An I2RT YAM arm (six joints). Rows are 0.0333 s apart.
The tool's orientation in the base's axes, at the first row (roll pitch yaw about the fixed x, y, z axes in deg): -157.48 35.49 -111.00
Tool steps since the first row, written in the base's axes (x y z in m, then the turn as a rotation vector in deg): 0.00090 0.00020 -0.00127 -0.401 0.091 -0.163; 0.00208 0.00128 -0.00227 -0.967 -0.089 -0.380; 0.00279 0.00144 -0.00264 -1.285 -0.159 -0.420; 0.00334 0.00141 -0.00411 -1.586 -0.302 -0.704; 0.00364 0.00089 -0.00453 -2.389 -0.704 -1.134; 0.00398 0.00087 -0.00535 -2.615 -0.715 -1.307; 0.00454 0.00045 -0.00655 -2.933 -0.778 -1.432; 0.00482 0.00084 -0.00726 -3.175 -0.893 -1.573; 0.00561 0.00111 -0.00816 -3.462 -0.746 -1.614; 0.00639 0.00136 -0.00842 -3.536 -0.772 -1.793
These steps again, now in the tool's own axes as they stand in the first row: 0.00032 -0.00020 0.00152 0.142 0.414 -0.065; -0.00026 -0.00023 0.00332 0.570 0.827 -0.278; -0.00038 -0.00058 0.00404 0.740 1.051 -0.448; 0.00034 -0.00057 0.00544 1.101 1.298 -0.452; 0.00089 -0.00096 0.00573 1.891 1.844 -0.716; 0.00128 -0.00098 0.00653 2.065 2.069 -0.714; 0.00214 -0.00127 0.00759 2.279 2.323 -0.818; 0.00217 -0.00106 0.00842 2.518 2.495 -0.887; 0.00226 -0.00125 0.00962 2.514 2.811 -0.960; 0.00199 -0.00164 0.01034 2.660 2.911 -0.876
